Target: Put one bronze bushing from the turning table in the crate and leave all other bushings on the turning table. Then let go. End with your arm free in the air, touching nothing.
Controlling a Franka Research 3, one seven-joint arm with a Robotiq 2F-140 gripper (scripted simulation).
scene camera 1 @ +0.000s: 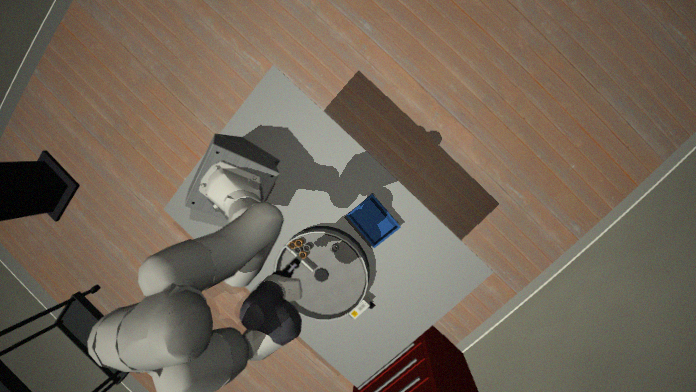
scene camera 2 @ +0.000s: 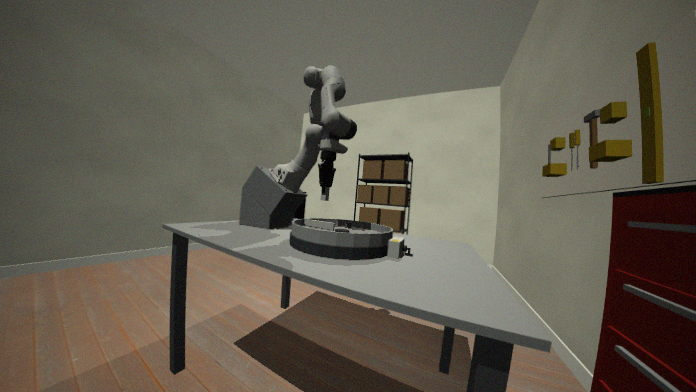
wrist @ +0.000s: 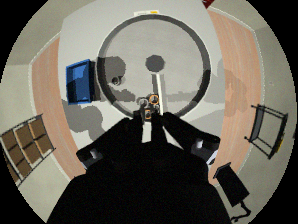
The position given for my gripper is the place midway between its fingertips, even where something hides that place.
Note:
In view: my gripper [wrist: 147, 110], a blue crate [scene camera 1: 370, 217] and a round turning table [scene camera 1: 338, 280].
The blue crate also shows in the wrist view [wrist: 79, 76]. The round turning table is seen too in the wrist view [wrist: 138, 52].

